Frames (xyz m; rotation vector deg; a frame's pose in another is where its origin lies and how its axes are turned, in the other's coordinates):
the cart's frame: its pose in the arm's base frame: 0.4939 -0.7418 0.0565 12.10 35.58 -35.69
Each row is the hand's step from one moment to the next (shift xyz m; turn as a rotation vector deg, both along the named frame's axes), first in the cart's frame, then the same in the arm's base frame.
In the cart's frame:
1: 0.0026 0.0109 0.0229 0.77 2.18 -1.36
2: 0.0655 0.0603 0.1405 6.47 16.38 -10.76
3: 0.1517 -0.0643 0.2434 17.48 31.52 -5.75
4: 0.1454 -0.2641 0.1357 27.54 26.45 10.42
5: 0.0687 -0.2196 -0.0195 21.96 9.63 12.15
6: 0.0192 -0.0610 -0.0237 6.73 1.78 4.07
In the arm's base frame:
1: 0.0192 -0.0009 0.0168 1.16 1.87 -1.54
2: 0.1454 -0.0345 0.0731 8.86 13.88 -12.44
3: 0.1746 -0.2128 0.1031 27.41 18.86 -15.01
4: -0.0014 -0.3300 0.0203 38.52 4.09 -8.15
5: -0.0978 -0.2011 -0.0575 25.64 -7.28 -3.46
6: -0.0358 -0.0493 -0.0307 7.32 -3.29 -0.79

